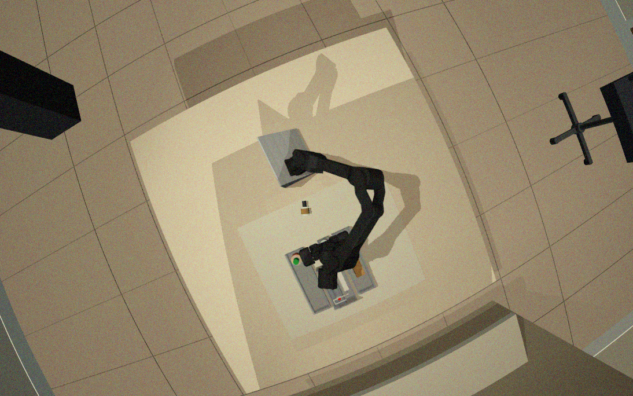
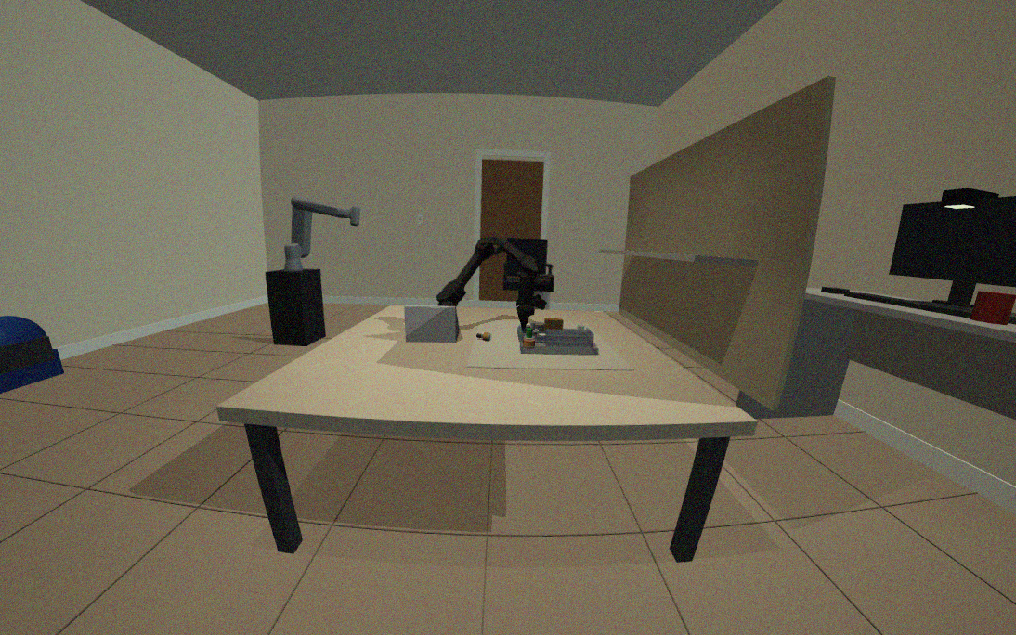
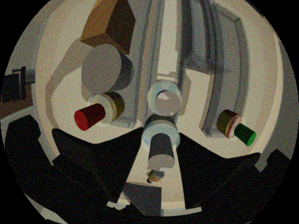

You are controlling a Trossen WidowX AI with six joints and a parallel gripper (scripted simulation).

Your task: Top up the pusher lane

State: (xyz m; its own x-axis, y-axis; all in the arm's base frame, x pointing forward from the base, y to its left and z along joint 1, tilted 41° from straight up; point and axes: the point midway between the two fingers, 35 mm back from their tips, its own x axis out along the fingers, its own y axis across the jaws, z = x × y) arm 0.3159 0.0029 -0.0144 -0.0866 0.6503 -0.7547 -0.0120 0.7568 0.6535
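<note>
The grey cylinder lies 8 cm to the left of my gripper tip, 6 cm ahead of it and 3 cm below it. Round my gripper tip: red mark (22 cm ahead, 3 cm to the right, 2 cm above); then brown box (13 cm ahead, 8 cm to the left, 2 cm below).
</note>
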